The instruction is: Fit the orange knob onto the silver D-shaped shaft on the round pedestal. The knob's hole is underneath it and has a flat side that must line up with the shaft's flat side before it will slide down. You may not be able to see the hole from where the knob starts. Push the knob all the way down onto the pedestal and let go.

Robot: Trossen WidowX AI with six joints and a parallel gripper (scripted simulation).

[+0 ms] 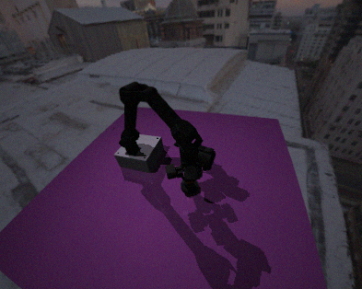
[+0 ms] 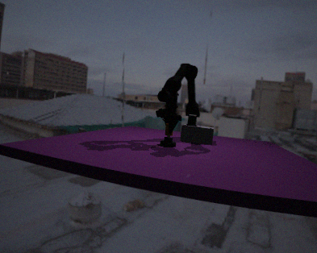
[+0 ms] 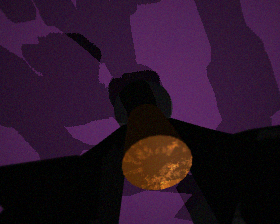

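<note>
Now: gripper tip 4 cm above the round dark pedestal. The rest, counted from my gripper tip: orange knob 3 cm above.
</note>
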